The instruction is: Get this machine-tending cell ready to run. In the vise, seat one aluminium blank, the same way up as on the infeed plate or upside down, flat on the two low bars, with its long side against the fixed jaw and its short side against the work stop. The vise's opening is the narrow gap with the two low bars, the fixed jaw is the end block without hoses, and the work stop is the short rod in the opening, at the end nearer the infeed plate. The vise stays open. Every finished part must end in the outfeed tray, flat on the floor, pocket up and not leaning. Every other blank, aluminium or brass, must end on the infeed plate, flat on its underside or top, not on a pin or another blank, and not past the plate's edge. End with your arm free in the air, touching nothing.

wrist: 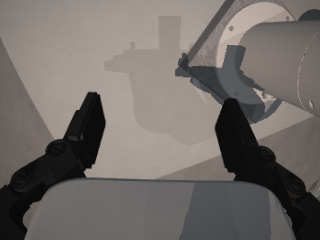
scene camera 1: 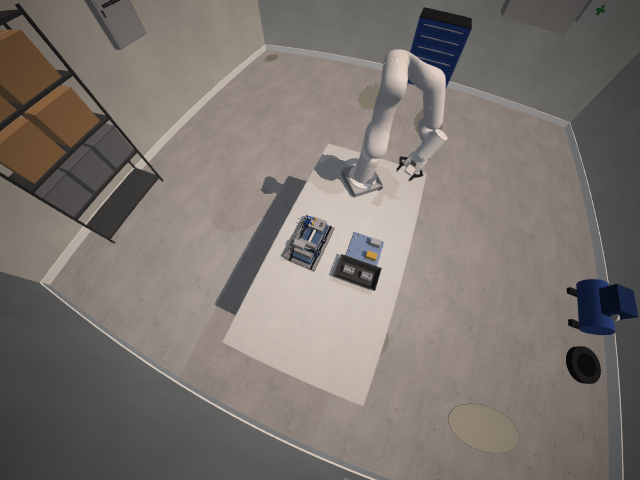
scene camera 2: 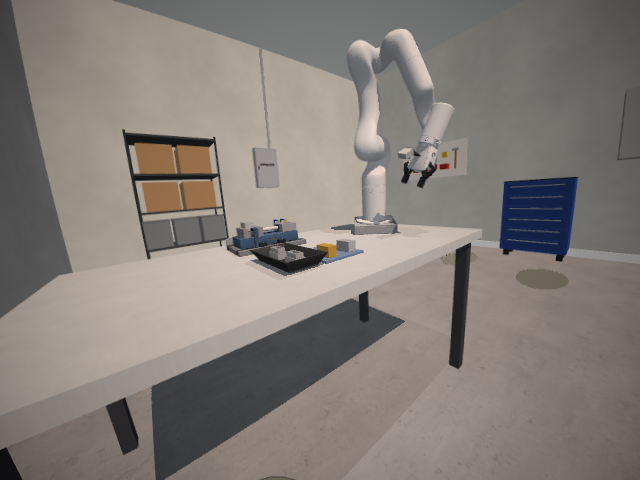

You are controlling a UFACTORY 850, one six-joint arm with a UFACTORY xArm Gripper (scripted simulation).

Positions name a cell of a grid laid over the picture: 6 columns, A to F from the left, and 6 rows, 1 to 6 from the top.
Observation:
I see my gripper (scene camera 2: D3).
My gripper is seen too in the wrist view (wrist: D3).

